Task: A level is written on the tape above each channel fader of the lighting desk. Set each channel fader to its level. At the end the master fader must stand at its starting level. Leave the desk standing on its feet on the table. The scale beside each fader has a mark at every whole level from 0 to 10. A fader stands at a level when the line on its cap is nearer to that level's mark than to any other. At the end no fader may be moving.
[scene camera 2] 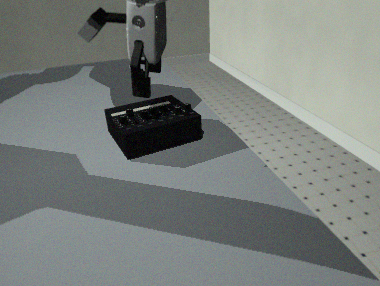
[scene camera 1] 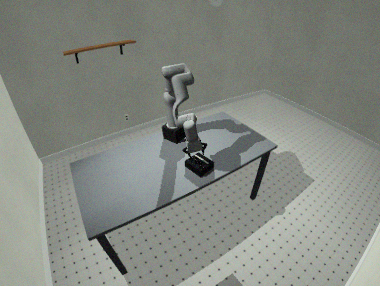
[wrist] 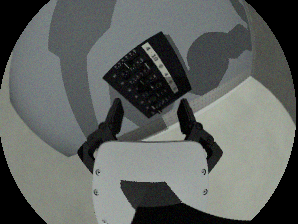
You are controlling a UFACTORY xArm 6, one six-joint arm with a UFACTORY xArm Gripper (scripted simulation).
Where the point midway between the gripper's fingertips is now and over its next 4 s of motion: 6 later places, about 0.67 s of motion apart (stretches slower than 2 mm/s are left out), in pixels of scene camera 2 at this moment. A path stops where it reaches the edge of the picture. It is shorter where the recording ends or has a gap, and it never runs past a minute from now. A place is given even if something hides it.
My gripper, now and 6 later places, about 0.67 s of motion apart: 147, 83; 149, 88; 146, 76; 143, 54; 142, 49; 149, 62; 160, 86
